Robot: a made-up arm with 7 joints.
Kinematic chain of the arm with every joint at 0, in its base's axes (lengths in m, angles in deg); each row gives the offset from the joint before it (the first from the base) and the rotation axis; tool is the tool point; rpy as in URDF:
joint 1: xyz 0 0 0 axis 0.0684 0.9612 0.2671
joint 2: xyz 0 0.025 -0.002 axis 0.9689 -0.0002 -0.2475
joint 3: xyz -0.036 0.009 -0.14 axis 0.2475 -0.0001 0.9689
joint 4: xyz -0.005 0 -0.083 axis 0.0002 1 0
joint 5: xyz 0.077 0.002 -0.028 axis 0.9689 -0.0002 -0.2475
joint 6: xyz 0.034 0 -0.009 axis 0.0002 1 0
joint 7: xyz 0.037 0 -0.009 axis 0.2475 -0.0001 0.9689
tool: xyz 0 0 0 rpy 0 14.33 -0.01
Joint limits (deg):
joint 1: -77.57..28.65
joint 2: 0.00..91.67
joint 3: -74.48..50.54
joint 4: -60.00..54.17
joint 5: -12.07..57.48
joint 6: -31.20..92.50
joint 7: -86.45..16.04
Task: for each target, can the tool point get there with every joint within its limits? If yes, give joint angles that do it. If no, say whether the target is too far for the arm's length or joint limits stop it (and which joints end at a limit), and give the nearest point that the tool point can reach.
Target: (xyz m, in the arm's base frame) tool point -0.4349 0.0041 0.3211
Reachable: no: too far | nearest point -0.0268 0.1559 0.1477 | short by 0.469 m
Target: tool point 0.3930 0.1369 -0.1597
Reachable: no: too far | nearest point 0.3422 0.1218 -0.1382 | short by 0.057 m
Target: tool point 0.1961 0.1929 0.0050
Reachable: yes | joints -31.64 62.07 16.71 -15.17 41.99 -5.18 -68.57
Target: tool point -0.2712 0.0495 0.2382
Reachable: no: joint limits stop it (at a limit: joint 1, joint 2, joint 3, joint 5) | nearest point -0.0267 0.1501 0.1423 | short by 0.281 m
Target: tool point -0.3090 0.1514 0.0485
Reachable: no: joint limits stop it (at a limit: joint 1, joint 3, joint 5, joint 6) | nearest point -0.0929 0.1582 -0.1065 | short by 0.266 m
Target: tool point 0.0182 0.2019 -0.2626
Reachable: yes | joints 11.16 47.25 -27.49 6.71 16.26 53.53 -25.20
